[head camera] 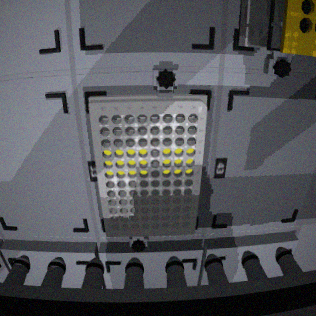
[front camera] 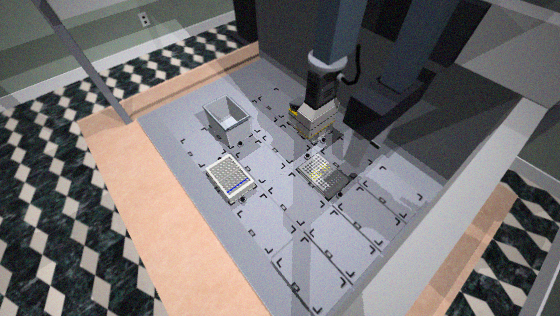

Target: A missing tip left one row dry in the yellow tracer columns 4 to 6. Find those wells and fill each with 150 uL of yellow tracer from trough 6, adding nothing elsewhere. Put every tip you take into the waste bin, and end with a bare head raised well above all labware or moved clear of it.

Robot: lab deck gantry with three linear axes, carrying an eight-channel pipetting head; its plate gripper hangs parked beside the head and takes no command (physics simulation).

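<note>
The white well plate (front camera: 306,161) (head camera: 202,150) shows yellow wells in three adjacent lines in the head camera view; the fifth well from the left is dry in each line. The pipetting head (front camera: 320,116) hangs raised; its eight nozzles (head camera: 134,272) are bare, along the bottom of the head camera view, beyond the plate's lower end. The yellow tip rack (front camera: 293,113) (head camera: 295,37) is largely hidden by the head in the front view. The trough reservoir (front camera: 231,177) has one blue strip; yellow in trough 6 cannot be made out. My parked gripper (front camera: 295,106) is too small and dark to read.
The grey open waste bin (front camera: 235,131) stands at the back left of the deck, behind the reservoir. Dark clamp knobs (front camera: 240,143) (head camera: 166,78) stand by the labware. A dark gantry block (front camera: 372,117) is to the right of the head.
</note>
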